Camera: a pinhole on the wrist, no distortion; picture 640 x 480 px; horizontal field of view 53.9 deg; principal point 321.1 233.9 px. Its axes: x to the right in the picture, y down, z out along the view. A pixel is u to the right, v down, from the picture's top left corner.
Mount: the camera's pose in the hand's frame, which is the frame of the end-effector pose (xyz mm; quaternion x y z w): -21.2 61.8 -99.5 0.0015 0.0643 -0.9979 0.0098
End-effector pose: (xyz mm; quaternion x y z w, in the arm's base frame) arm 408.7 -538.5 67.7 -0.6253 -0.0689 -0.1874 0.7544
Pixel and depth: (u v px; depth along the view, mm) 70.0 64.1 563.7
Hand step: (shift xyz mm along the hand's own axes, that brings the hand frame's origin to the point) 199.7 144.6 480.0
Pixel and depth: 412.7 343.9 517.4
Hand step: -95.6 -95.7 401.7
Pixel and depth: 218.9 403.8 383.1
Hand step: 42.4 -88.7 267.4
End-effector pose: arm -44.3 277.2 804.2 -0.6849 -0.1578 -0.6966 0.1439
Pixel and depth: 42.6 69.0 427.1
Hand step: 164.8 121.6 339.2
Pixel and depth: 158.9 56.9 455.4
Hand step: 92.8 132.6 369.1
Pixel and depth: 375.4 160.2 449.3
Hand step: -61.8 55.5 352.7
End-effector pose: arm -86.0 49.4 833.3 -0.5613 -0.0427 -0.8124 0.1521
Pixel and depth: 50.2 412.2 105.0
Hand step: 24.4 19.7 1.0
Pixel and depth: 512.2 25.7 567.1
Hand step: -198.0 171.7 486.2
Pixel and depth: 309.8 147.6 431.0
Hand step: -15.4 65.2 335.5
